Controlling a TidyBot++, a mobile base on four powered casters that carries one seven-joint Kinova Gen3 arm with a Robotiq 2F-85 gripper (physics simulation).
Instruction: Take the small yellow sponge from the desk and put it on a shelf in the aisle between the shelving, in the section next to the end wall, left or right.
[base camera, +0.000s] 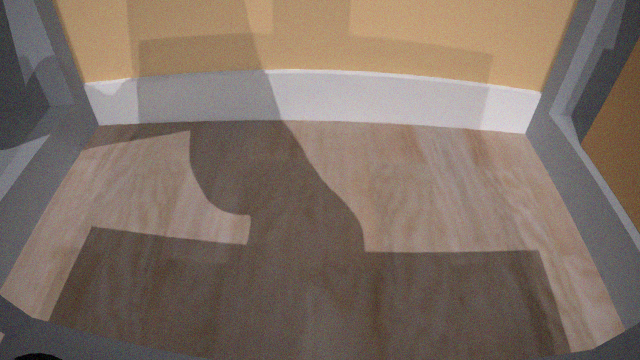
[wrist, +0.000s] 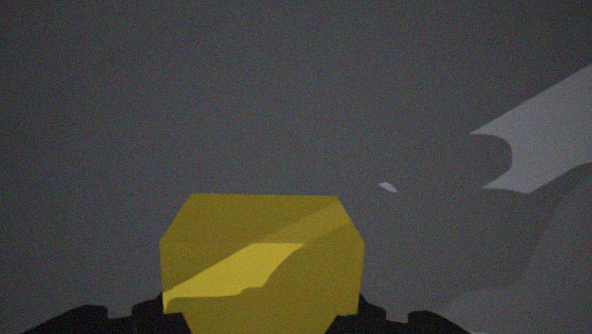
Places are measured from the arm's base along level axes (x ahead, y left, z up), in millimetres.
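Where they show: gripper, fingertip midpoint: (wrist: 263, 299).
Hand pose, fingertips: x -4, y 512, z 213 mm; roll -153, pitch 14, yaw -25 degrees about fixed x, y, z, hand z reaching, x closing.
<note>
After its pixels a point has its place.
My gripper (wrist: 263, 299) {x -4, y 512, z 213 mm} is shut on the small yellow sponge (wrist: 262, 275) {x 9, y 504, z 271 mm}, at the bottom of the wrist view, with black fingers on both sides of it. Behind the sponge a dark grey shelving surface (wrist: 240, 100) {x 30, y 707, z 137 mm} fills most of the wrist view, with a lighter lit patch at the right. The distance between sponge and surface cannot be told. In the base camera view, grey shelving stands on the left (base camera: 45, 165) {x 390, y 424, z -349 mm} and on the right (base camera: 580, 185) {x 404, y -391, z -349 mm} of the aisle. The gripper and sponge do not show there.
The tan end wall (base camera: 425, 55) {x 589, y -152, z -270 mm} with its white baseboard (base camera: 375, 100) {x 573, y -80, z -353 mm} closes the aisle straight ahead in the base camera view. Shadows fall across the wooden floor (base camera: 425, 200) {x 407, y -143, z -397 mm} and the wall. A brown surface (base camera: 617, 145) {x 405, y -411, z -268 mm} shows beyond the right shelving.
</note>
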